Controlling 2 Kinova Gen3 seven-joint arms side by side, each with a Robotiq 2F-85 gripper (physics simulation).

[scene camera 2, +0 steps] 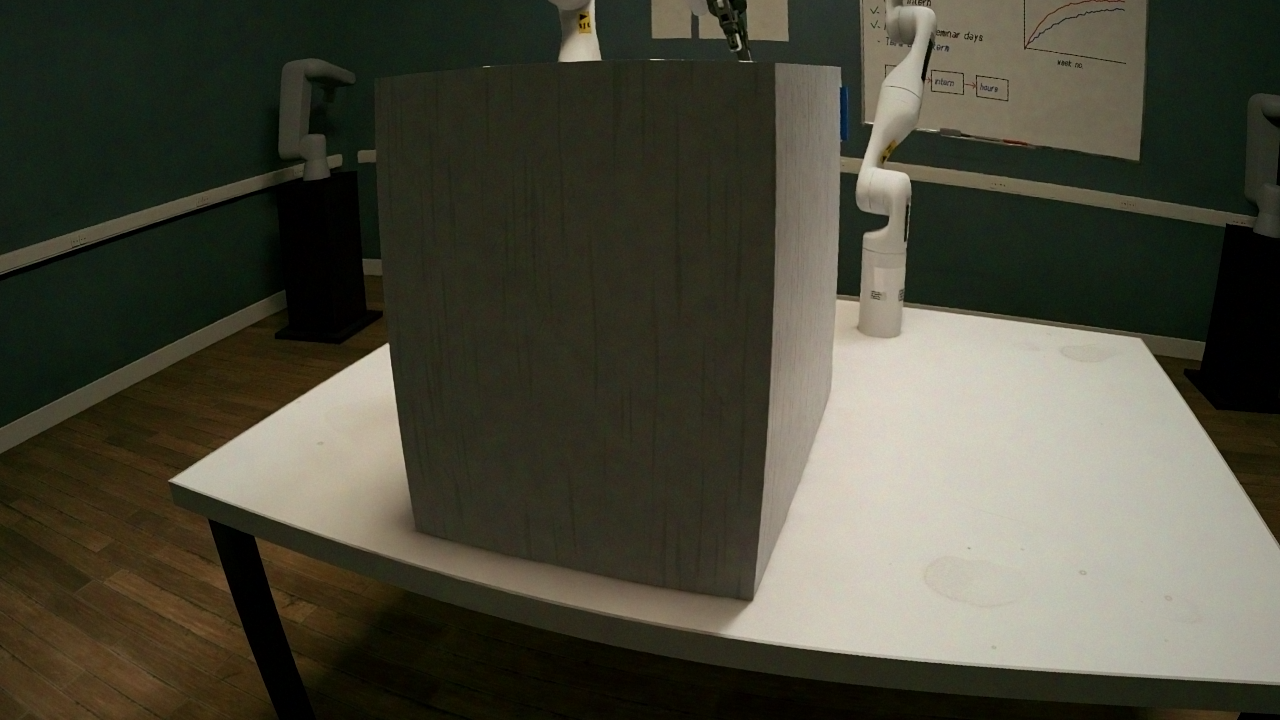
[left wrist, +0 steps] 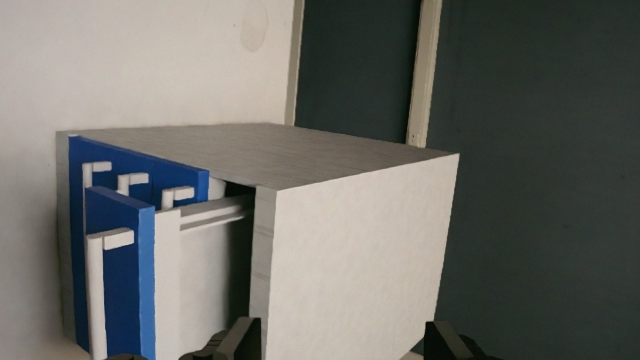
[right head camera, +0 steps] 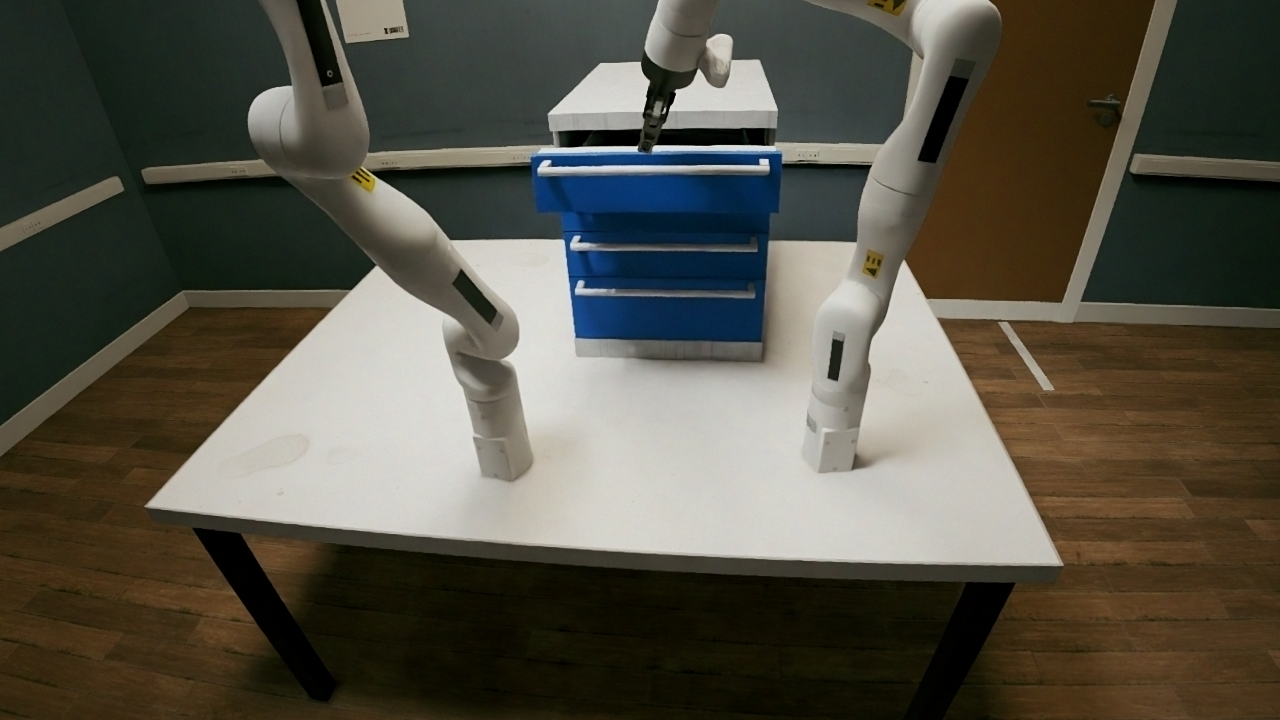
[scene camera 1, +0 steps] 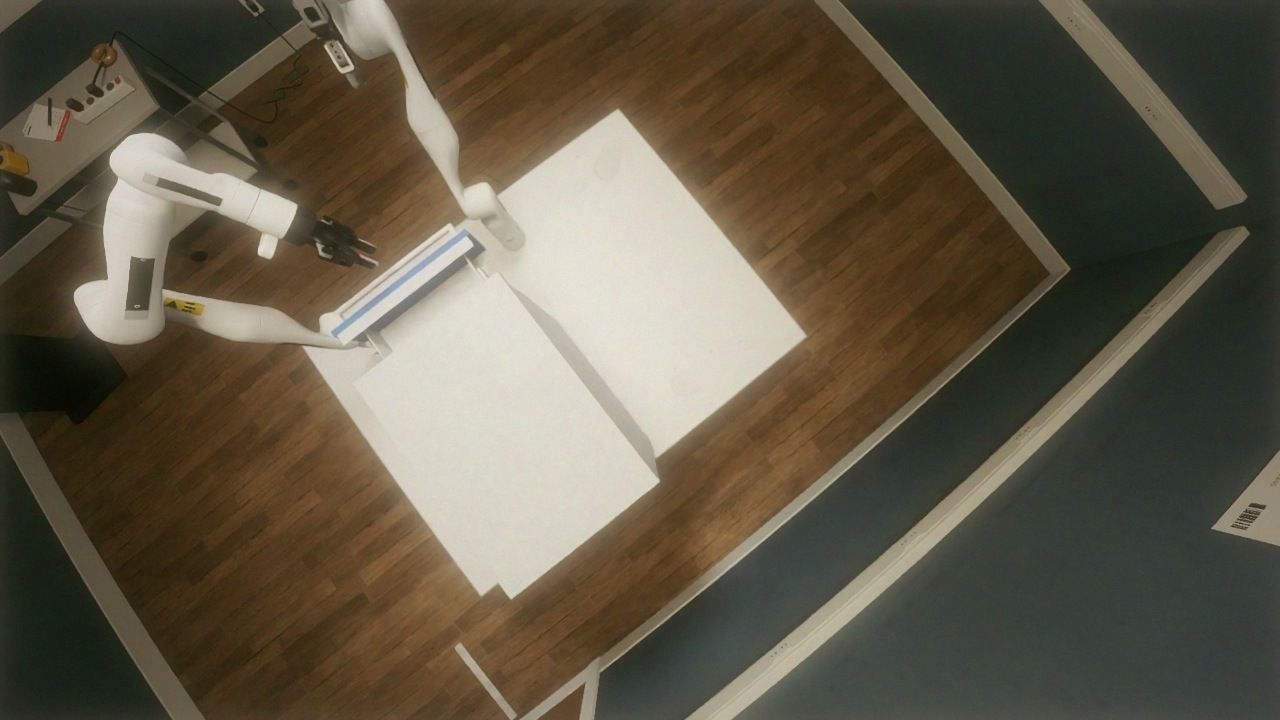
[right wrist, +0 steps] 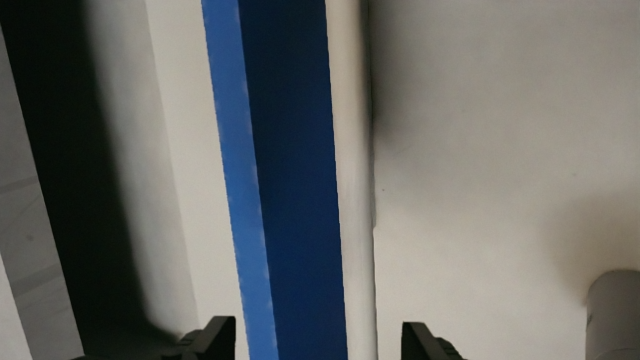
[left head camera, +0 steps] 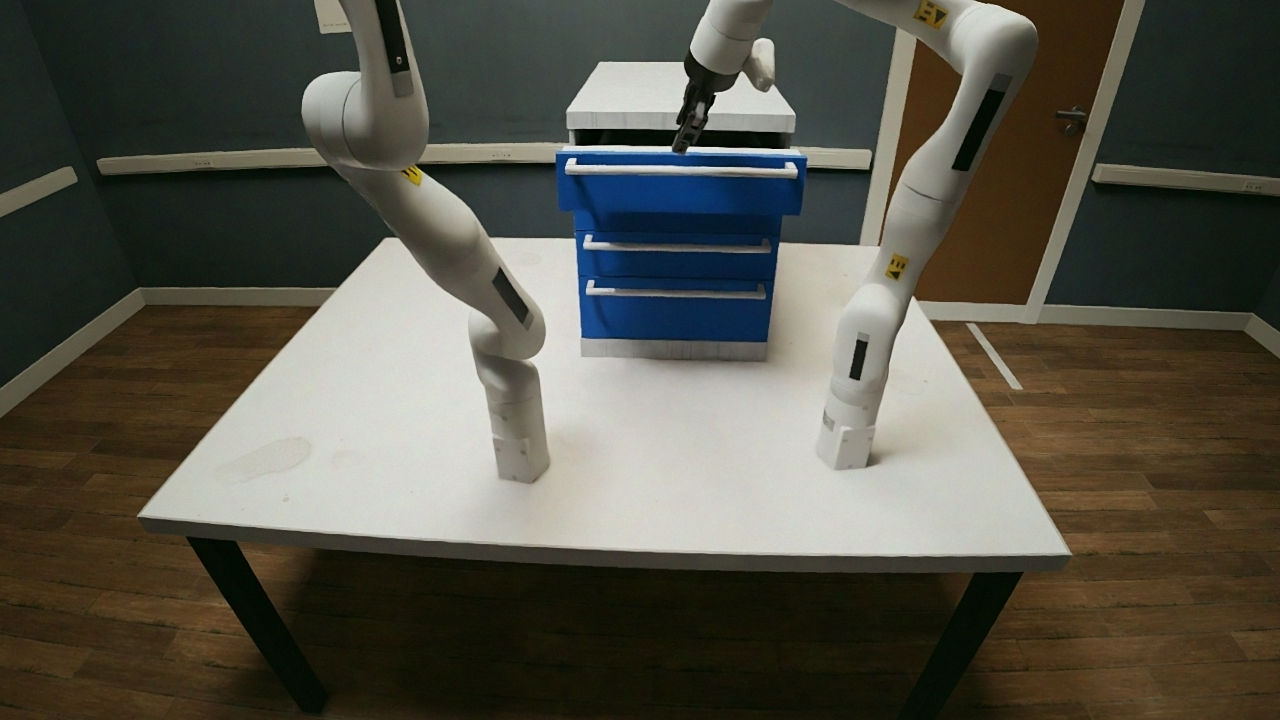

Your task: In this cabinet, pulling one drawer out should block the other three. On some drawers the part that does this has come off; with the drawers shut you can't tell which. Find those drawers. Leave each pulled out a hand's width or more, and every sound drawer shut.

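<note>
The cabinet [left head camera: 617, 98] [right head camera: 599, 98] [scene camera 1: 501, 429] [scene camera 2: 581, 313] [left wrist: 350, 250] has its top drawer [left head camera: 680, 192] [right head camera: 657, 190] [scene camera 1: 402, 284] [left wrist: 122, 280] [right wrist: 300, 200] pulled well out. The second drawer [left head camera: 675, 221] [right head camera: 666, 222] [left wrist: 200, 185], third drawer [left head camera: 626, 262] [right head camera: 626, 262] and bottom drawer [left head camera: 671, 317] [right head camera: 666, 317] look shut; the second's handle is hidden in the head views. My right gripper [left head camera: 682, 147] [right head camera: 647, 147] [scene camera 1: 372, 254] [right wrist: 318, 325] is open and empty, above the top drawer's front. My left gripper [left wrist: 343, 320] is open and empty, away from the cabinet.
The white table [left head camera: 358, 376] [right head camera: 340, 376] [scene camera 1: 644, 250] [scene camera 2: 939, 447] carries both arms and the cabinet. The left arm [left head camera: 447, 223] [right head camera: 393, 223] rises left of the cabinet, the right arm [left head camera: 930, 197] [right head camera: 895, 197] on its right. A side cart [scene camera 1: 76, 134] stands near the wall.
</note>
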